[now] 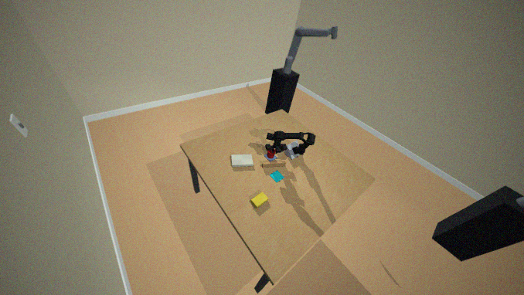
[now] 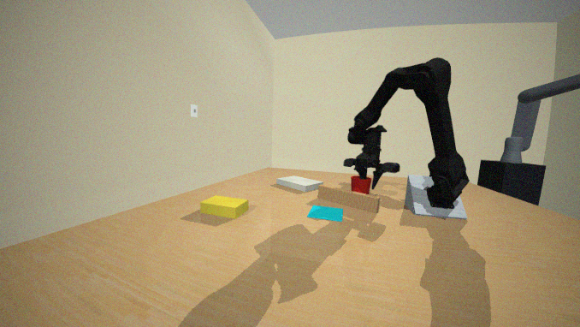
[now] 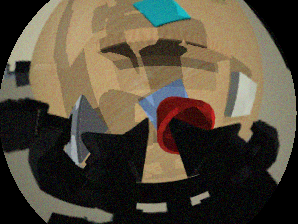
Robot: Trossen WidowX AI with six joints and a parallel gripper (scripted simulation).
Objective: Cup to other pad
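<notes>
Right now my gripper tip is 5 cm above the pale blue pad, 3 cm short of it and 1 cm to the left of it. Round my gripper tip: brown block: 9 cm to the left, 8 cm ahead, 3 cm below; then red cup: 3 cm ahead, 2 cm to the right; then cyan pad: 19 cm to the left, 13 cm ahead, 5 cm below.
</notes>
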